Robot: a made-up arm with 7 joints. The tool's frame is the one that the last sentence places.
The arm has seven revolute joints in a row. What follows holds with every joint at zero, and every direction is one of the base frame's.
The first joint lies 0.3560 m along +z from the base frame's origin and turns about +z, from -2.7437 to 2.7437 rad.
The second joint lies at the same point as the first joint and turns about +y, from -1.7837 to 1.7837 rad.
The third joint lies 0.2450 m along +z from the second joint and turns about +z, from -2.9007 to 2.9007 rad.
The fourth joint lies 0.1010 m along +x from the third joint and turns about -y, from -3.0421 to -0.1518 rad.
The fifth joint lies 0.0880 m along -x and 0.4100 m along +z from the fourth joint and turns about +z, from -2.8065 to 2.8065 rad.
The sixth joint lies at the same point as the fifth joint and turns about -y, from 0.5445 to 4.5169 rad.
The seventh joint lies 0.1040 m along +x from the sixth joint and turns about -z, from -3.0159 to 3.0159 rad.
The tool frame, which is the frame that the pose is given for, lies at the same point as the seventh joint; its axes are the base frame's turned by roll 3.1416, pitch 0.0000 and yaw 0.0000 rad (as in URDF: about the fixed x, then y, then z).
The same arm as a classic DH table. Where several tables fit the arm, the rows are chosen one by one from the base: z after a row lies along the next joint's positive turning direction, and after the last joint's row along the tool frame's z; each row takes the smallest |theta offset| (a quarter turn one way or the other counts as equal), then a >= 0, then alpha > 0; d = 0 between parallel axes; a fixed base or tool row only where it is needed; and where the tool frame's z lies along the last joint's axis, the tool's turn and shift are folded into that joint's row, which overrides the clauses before.
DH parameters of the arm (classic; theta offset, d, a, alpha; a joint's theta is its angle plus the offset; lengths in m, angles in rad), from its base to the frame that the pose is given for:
joint 1: 0 0.356 0 -1.5708
joint 2: 0 0 0 1.5708
joint 3: 0 0.245 0.101 1.5708
joint 4: 0 0 -0.088 -1.5708
joint 5: 0 0.41 0 1.5708
joint 6: 0 0 0.104 1.5708
joint 7: 0 0 0 0
Joint limits (rad, base to tool): -2.7437..2.7437 -1.7837..1.7837 -2.9007..2.9007 -3.0421..-0.1518 -2.8065..2.8065 0.5445..4.5169 -3.0159..3.0159

